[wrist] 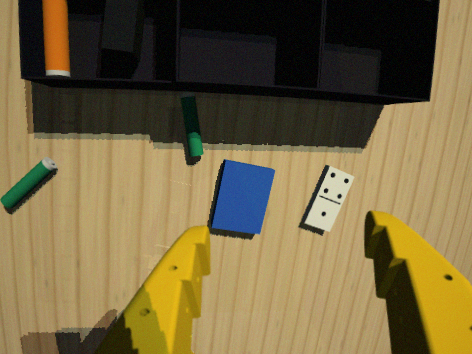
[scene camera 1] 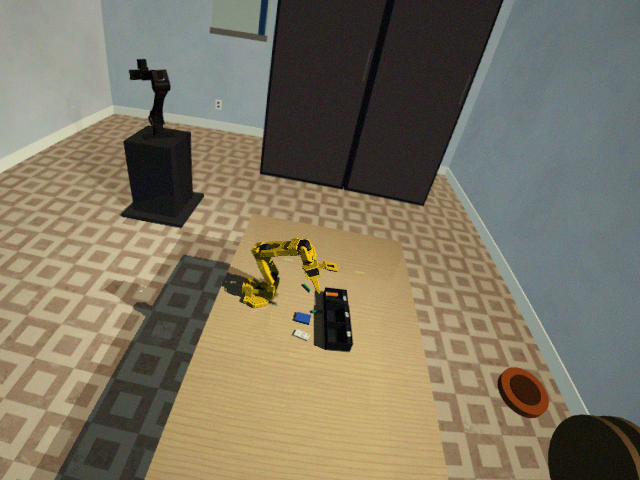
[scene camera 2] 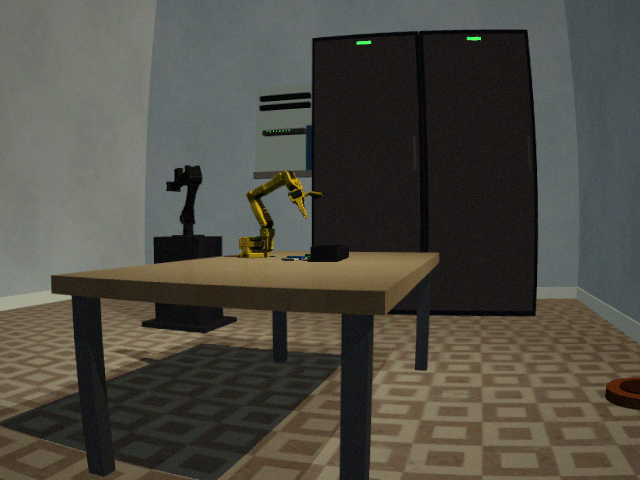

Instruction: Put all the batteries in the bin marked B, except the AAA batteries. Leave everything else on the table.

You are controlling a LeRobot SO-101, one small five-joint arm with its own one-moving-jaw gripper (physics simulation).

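Pixels of known places: hand, its tool point: (wrist: 208,243) (scene camera 1: 316,284) (scene camera 2: 305,217); arm's base, origin of its link: (scene camera 1: 262,297) (scene camera 2: 259,257).
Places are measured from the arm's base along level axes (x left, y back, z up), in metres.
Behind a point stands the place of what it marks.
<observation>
My gripper (scene camera 1: 327,279) @(z 0.142, x -0.026, y -0.181 m) (scene camera 2: 313,206) (wrist: 287,223) is open and empty, above the table at the near side of the black bin tray. One green battery (scene camera 1: 306,287) @(z 0.009, x 0.085, y -0.155 m) (wrist: 27,184) @(z 0.010, x 0.085, y -0.158 m) lies slanted on the table, at the left in the wrist view. Another green battery (scene camera 1: 313,311) @(z 0.009, x -0.029, y -0.192 m) (wrist: 191,125) @(z 0.010, x -0.022, y -0.208 m) lies partly in the tray's shadow, close to its wall. An orange battery (scene camera 1: 331,294) @(z 0.018, x 0.062, y -0.253 m) (wrist: 56,40) @(z 0.021, x 0.063, y -0.250 m) is in the end compartment of the black tray (scene camera 1: 338,347) @(z 0.020, x -0.174, y -0.285 m) (scene camera 2: 328,253) @(z 0.026, x -0.173, y -0.301 m) (wrist: 250,91) @(z 0.019, x -0.058, y -0.235 m). White labels show on the tray in scene camera 1, but their letters are unreadable.
A blue block (scene camera 1: 302,317) @(z 0.010, x -0.066, y -0.156 m) (wrist: 243,197) @(z 0.010, x -0.065, y -0.160 m) and a white domino (scene camera 1: 300,335) @(z 0.007, x -0.141, y -0.157 m) (wrist: 330,199) @(z 0.007, x -0.137, y -0.162 m) lie on the table (scene camera 1: 310,413) @(z 0.000, x -0.399, y -0.214 m) (scene camera 2: 222,279) @(z 0.000, x -0.810, y -0.246 m). A dark grey shape (wrist: 120,30) @(z 0.033, x 0.023, y -0.257 m) shows in the orange battery's compartment; what it is cannot be told. A black arm (scene camera 1: 159,98) (scene camera 2: 190,206) stands on a pedestal beyond.
</observation>
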